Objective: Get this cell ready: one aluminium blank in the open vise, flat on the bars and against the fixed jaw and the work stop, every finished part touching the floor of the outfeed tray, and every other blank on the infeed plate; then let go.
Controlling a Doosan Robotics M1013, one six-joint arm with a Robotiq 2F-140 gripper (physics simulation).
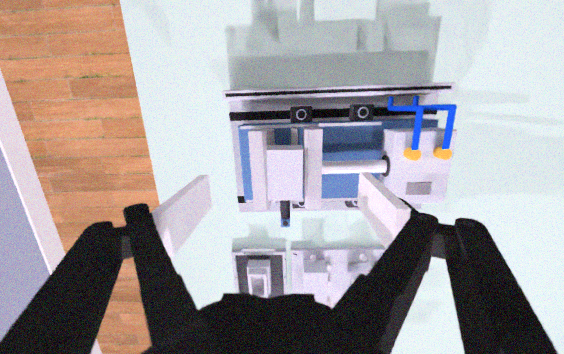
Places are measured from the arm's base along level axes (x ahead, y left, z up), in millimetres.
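Pixels of known places: gripper, between the fingertips: (pixel 283 189).
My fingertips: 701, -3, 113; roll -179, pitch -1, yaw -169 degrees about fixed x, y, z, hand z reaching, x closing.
Behind a point stands the place of what it marks, as x, y, z.
An aluminium blank (pixel 285 172) @[700, -2, 51] lies in the vise, between the fixed jaw (pixel 257 172) on the left and the moving jaw (pixel 313 167) on the rod side. It looks level and meets the fixed jaw; a narrow gap shows on its right. Its near end is at the work stop (pixel 285 212) @[691, 57, 32]; contact there and with the bars under it is hidden. My gripper (pixel 283 189) @[701, -3, 113] is open and empty, its fingers wide apart on either side above the blank. A finished part (pixel 258 277) @[713, 226, -38] with a pocket is in the outfeed tray (pixel 260 248) @[718, 183, -64]. The infeed plate (pixel 297 282) @[638, 240, -56] is partly hidden by my gripper.
The vise's cylinder block (pixel 425 175) @[532, -22, 32] stands at the right, with blue pipes (pixel 417 125) @[569, -76, 45] and yellow fittings (pixel 412 153) @[564, -46, 46] rising from it. A pale upright panel (pixel 340 92) @[646, -101, -14] runs behind the vise. The pale table's left edge meets a wooden floor (pixel 90 140).
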